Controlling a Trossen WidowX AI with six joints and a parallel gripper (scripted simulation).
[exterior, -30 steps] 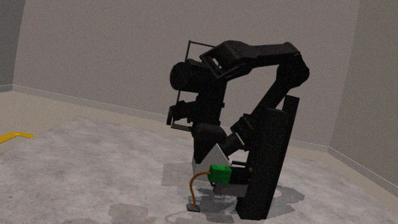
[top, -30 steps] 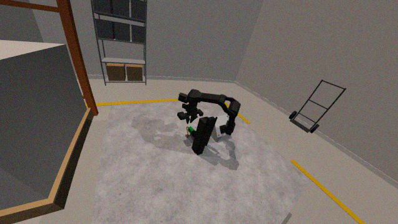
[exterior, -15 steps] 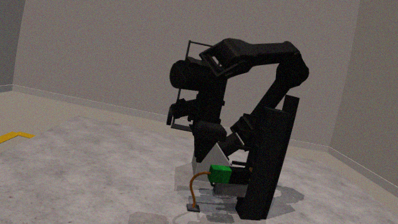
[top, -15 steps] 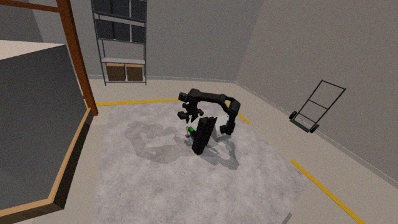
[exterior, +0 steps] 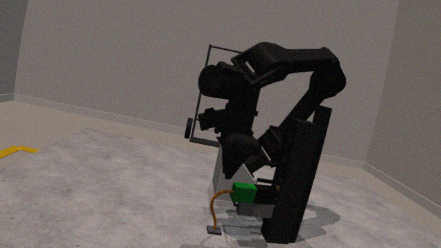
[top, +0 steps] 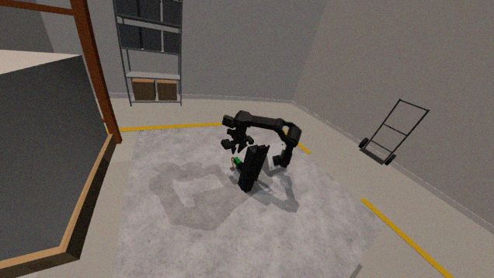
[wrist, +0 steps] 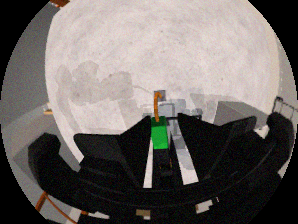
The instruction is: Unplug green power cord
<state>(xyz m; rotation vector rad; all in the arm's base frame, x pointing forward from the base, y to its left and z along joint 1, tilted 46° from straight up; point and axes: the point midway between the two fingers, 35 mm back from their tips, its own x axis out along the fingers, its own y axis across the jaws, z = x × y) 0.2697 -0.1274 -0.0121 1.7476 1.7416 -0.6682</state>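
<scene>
Now: gripper tip 60 mm to the right of the green plug and 20 mm above it.
</scene>
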